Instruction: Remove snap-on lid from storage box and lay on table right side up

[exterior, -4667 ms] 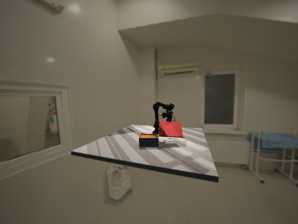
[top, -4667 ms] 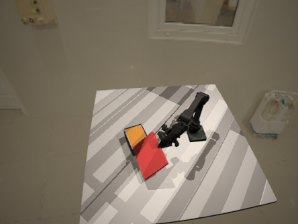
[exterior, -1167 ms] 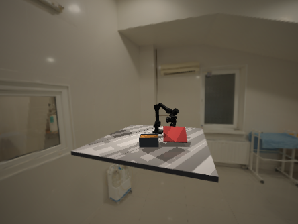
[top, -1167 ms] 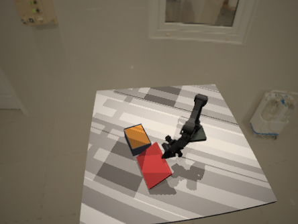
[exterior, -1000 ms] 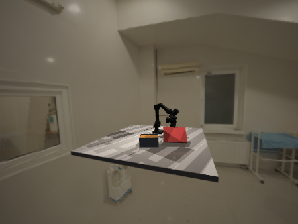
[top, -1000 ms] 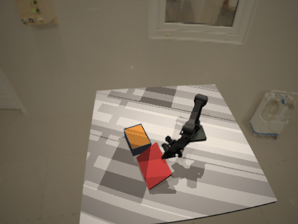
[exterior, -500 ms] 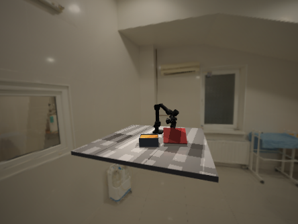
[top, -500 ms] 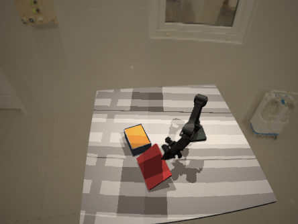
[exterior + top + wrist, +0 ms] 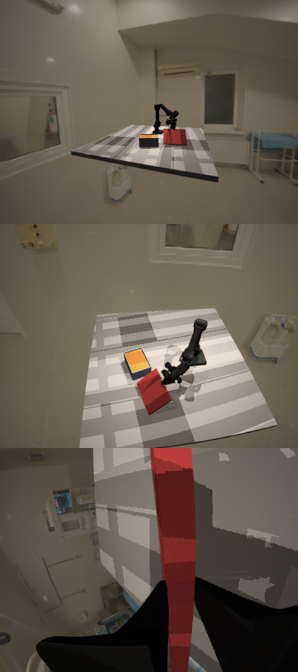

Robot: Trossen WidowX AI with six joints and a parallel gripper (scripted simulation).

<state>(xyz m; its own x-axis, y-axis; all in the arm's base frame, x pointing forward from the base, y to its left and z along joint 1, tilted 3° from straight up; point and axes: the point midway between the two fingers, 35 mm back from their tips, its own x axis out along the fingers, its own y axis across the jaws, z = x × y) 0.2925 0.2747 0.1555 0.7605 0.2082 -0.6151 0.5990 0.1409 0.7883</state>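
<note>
My gripper tip is 60 mm short of the lid, 10 mm to the right of it and 50 mm above it. Also, from my gripper tip: storage box: 140 mm ahead, 260 mm to the right, 90 mm below.
</note>
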